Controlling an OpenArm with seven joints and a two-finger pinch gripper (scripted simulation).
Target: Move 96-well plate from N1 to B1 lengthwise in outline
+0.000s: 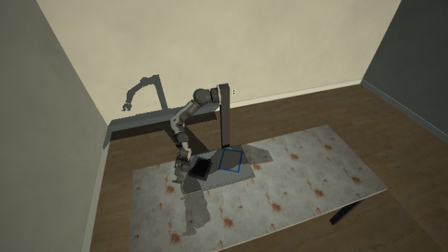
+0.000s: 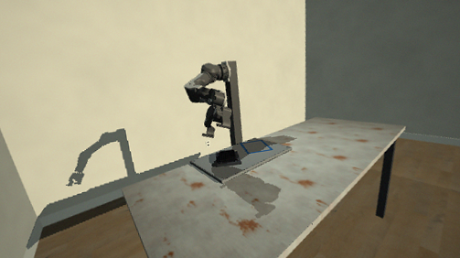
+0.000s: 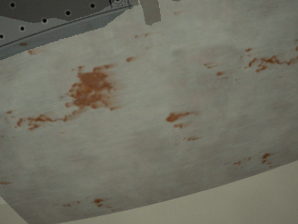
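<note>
Right now the dark 96-well plate is 180 mm below my hand, 160 mm behind it and 140 mm to the left of it. Round my hand: dark plate nest (190 mm below, 160 mm behind, 140 mm to the left); small white label (220 mm to the left, 200 mm behind, 180 mm below).
</note>
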